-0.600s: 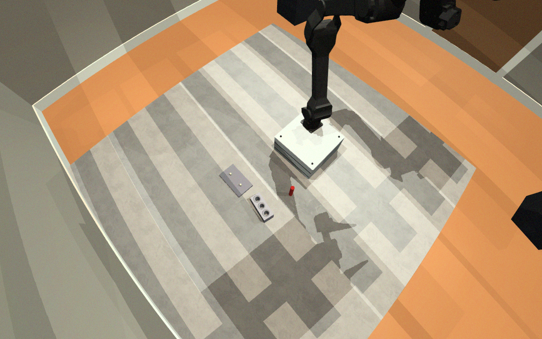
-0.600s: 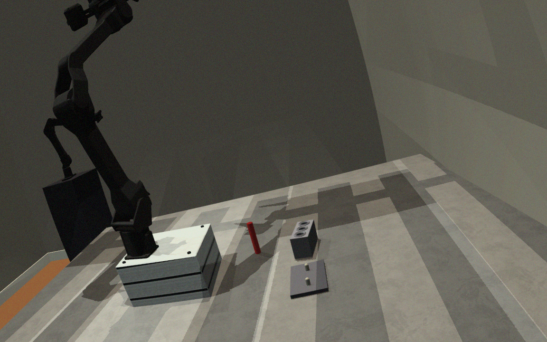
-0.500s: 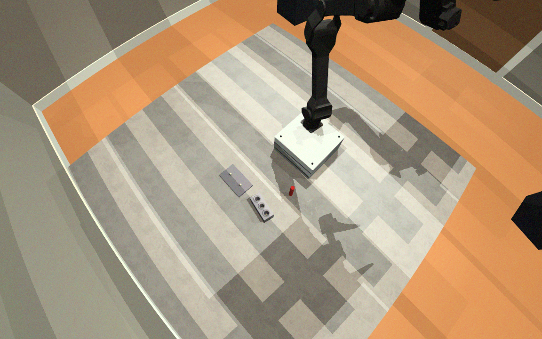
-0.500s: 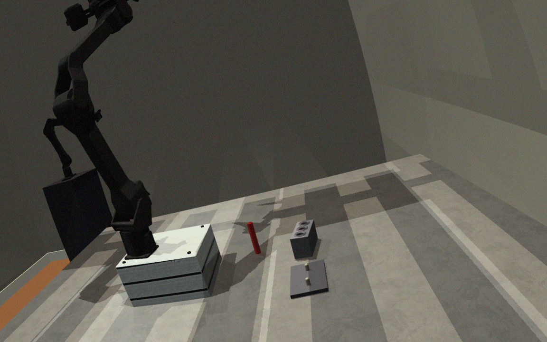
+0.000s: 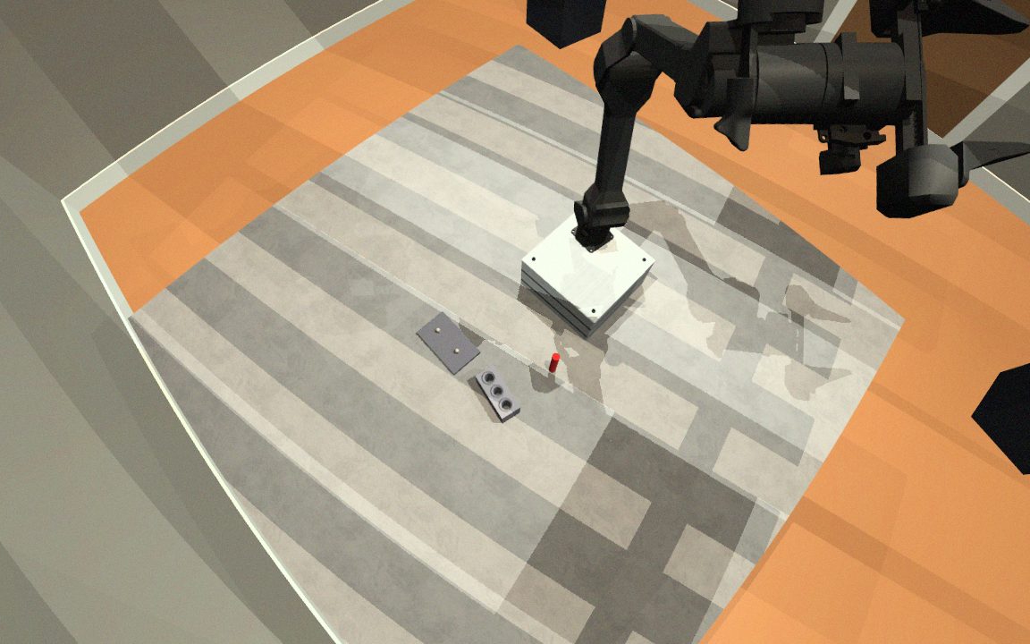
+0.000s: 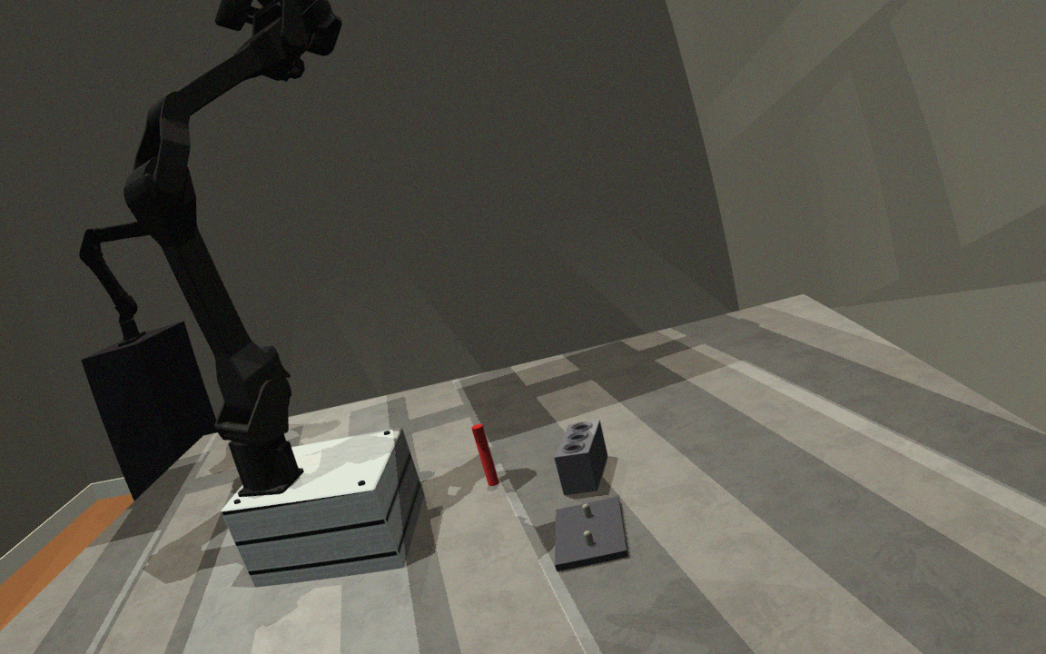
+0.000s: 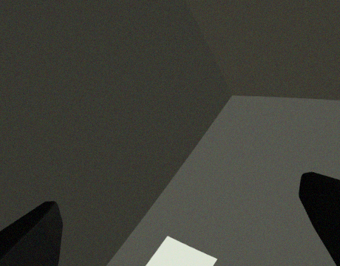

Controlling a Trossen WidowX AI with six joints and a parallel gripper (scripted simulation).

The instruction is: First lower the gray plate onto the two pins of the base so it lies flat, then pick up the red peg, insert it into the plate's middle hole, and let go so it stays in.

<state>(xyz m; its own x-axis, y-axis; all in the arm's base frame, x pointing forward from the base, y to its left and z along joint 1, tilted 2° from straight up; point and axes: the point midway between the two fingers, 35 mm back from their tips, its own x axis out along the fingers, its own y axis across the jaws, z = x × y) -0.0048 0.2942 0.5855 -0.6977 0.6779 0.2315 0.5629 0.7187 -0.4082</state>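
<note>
Now: gripper tip 65 cm above the gray plate, 35 cm short of it and 19 cm to the left of it. From my gripper tip the other things lie so: base (68 cm below, 37 cm ahead, 34 cm to the right); then red peg (65 cm below, 23 cm ahead, 17 cm to the right).
</note>
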